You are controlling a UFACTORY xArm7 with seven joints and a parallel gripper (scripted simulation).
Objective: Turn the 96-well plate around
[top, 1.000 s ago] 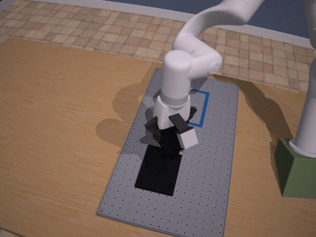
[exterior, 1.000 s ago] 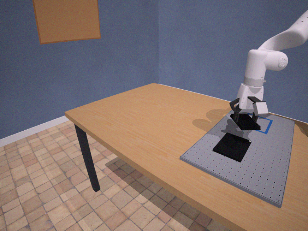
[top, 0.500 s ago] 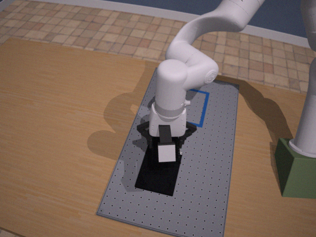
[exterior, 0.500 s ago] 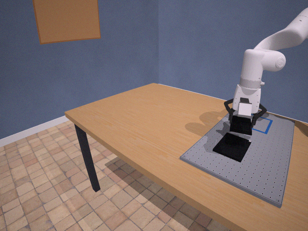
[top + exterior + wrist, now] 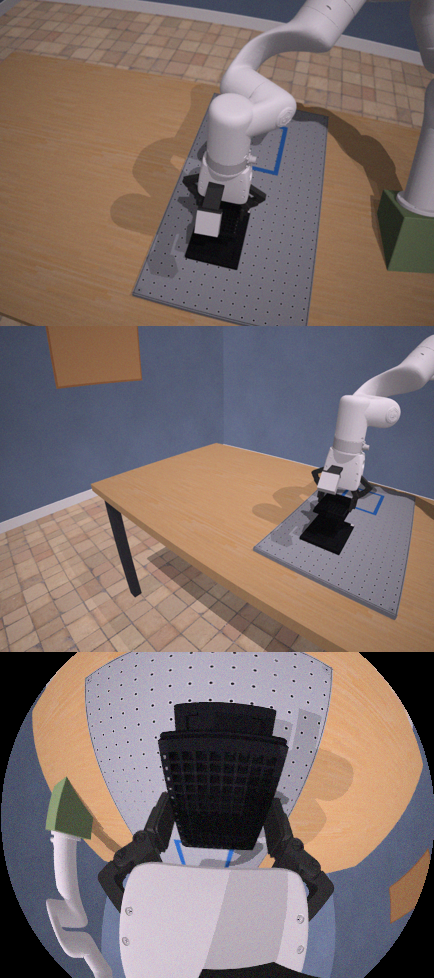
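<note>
The black 96-well plate is 1 cm below my hand. From my hand the other things lie so: black plate nest N1 (10 cm below); small white A1 mark (10 cm below, 8 cm to the right, 5 cm behind).
</note>
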